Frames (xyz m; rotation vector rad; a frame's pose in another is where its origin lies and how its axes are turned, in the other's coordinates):
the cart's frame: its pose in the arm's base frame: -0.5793 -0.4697 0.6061 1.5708 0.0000 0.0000
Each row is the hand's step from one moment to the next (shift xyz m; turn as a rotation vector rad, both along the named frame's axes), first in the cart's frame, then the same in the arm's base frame.
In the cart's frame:
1: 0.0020 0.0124 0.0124 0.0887 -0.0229 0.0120
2: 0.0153 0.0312 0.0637 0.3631 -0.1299 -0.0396
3: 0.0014 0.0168 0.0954 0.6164 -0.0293 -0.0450
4: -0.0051 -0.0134 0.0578 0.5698 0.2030 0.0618
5: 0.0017 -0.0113 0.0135 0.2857 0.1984 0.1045
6: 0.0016 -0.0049 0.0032 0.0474 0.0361 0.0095
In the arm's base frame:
1: 0.0020 -0.0124 0.0124 0.0887 -0.0120 -0.0229
2: 0.0153 -0.0637 0.0312 0.3631 0.0396 -0.1299
3: 0.0014 -0.0954 0.0168 0.6164 0.0450 -0.0293
4: -0.0051 -0.0578 -0.0134 0.5698 -0.0618 0.2030
5: 0.0017 -0.0135 -0.0113 0.2857 -0.1045 0.1984
6: 0.0016 -0.0032 -0.0049 0.0474 -0.0095 0.0361

